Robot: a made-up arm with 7 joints. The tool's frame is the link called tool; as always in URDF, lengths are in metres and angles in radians. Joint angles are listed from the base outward.
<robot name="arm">
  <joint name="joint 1" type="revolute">
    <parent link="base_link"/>
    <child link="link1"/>
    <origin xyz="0.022 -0.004 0.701" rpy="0 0 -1.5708"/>
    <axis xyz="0 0 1"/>
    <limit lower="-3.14" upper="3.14"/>
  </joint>
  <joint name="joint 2" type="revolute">
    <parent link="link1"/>
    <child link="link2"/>
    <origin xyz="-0.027 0.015 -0.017" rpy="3.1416 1.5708 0"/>
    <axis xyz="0 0 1"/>
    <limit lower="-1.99" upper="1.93"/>
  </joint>
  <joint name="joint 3" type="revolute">
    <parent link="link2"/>
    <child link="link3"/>
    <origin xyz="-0.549 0.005 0.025" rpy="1.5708 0 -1.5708"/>
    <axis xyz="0 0 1"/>
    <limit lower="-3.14" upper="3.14"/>
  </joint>
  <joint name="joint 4" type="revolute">
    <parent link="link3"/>
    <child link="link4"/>
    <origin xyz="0.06 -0.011 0.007" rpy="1.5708 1.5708 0"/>
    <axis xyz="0 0 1"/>
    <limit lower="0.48" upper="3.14"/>
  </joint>
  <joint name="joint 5" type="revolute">
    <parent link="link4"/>
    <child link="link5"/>
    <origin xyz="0.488 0.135 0.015" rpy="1.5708 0 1.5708"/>
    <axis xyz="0 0 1"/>
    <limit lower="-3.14" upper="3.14"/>
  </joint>
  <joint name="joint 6" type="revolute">
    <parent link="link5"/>
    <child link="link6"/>
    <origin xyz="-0.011 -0.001 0.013" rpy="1.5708 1.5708 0"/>
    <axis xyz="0 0 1"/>
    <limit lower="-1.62" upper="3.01"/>
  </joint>
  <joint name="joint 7" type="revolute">
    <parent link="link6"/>
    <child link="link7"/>
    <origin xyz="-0.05 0.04 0.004" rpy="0 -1.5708 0"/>
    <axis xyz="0 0 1"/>
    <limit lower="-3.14" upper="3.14"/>
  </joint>
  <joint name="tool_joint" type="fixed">
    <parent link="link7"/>
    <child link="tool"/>
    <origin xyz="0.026 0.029 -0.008" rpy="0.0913 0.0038 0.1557"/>
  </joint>
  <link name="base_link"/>
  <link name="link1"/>
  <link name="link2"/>
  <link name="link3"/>
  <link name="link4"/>
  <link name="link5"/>
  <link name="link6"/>
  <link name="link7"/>
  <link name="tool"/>
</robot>
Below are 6 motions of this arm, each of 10 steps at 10 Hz.
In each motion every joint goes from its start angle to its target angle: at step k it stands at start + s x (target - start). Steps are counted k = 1, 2, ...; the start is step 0. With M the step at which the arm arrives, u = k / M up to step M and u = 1 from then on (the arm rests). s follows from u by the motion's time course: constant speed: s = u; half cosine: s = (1 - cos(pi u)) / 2; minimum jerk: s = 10 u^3 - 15 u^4 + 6 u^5.
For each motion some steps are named. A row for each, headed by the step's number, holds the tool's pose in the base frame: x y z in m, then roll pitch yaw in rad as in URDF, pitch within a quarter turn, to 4 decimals.
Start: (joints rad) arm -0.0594 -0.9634 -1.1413 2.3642 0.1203 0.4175 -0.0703
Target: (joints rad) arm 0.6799 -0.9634 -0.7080 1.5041 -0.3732 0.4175 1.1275
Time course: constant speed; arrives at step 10
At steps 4, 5, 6, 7, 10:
4: -0.4958 -0.5000 1.4570 0.4238 -1.0552 1.7531
5: -0.4034 -0.5360 1.4646 0.3956 -1.0987 1.9546
6: -0.3087 -0.5556 1.4702 0.3626 -1.1443 2.1552
7: -0.2147 -0.5589 1.4734 0.3222 -1.1917 2.3574
10: 0.0369 -0.4807 1.4653 0.1002 -1.3405 3.0269

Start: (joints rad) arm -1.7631 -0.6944 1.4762 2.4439 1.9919 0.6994 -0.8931
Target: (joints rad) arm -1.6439 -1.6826 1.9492 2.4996 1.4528 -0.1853 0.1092
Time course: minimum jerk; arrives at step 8
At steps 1, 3, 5, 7, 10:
1: 0.4698 0.5806 1.5531 1.4460 -0.0279 2.5930
3: 0.4887 0.8012 1.3387 1.5843 -0.1690 2.5208
5: 0.4559 1.0178 0.8645 1.7419 -0.3134 2.3992
7: 0.4101 1.0314 0.5707 1.7979 -0.3761 2.3727
10: 0.4069 1.0295 0.5527 1.8010 -0.3802 2.3723

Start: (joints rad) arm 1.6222 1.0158 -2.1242 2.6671 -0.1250 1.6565 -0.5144
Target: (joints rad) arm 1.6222 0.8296 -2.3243 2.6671 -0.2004 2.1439 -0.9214
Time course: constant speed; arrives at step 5
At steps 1, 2, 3, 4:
1: 0.1364 0.8289 1.3942 1.3751 1.1508 0.4039
2: 0.1320 0.7895 1.4256 1.5646 1.1886 0.4756
3: 0.1263 0.7497 1.4547 1.8134 1.2180 0.6142
4: 0.1195 0.7097 1.4814 2.1171 1.2278 0.8160

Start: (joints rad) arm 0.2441 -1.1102 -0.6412 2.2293 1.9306 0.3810 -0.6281
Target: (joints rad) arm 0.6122 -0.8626 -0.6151 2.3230 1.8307 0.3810 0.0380
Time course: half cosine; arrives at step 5
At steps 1, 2, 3, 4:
1: -0.6556 -0.4390 1.4100 -0.1255 0.1864 2.9338
2: -0.5792 -0.4828 1.4552 -0.0679 0.1702 -3.1162
3: -0.4781 -0.5204 1.5084 -0.0101 0.1346 -2.8284
4: -0.3933 -0.5366 1.5490 0.0235 0.0961 -2.5965

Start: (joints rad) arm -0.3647 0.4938 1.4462 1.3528 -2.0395 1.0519 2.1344
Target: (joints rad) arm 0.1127 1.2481 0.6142 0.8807 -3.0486 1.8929 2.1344
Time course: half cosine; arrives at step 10
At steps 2, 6, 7, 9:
2: 0.6733 0.4970 1.0911 1.8341 -0.4222 1.5682
6: 0.6635 0.4990 0.5980 1.7247 0.0960 1.5986
7: 0.6075 0.4875 0.4850 1.7032 0.1959 1.6760
9: 0.5118 0.4566 0.3583 1.6941 0.2930 1.8106

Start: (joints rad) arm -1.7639 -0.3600 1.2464 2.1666 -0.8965 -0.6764 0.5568
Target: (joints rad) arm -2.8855 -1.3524 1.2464 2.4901 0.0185 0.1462 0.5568
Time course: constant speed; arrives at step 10
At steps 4, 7, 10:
4: 0.6964 0.3008 1.4927 0.6037 0.7961 0.8508
7: 0.9355 0.2307 1.2889 0.7792 0.8029 0.6828
10: 1.1122 -0.0027 1.0097 1.0894 0.8223 0.5674

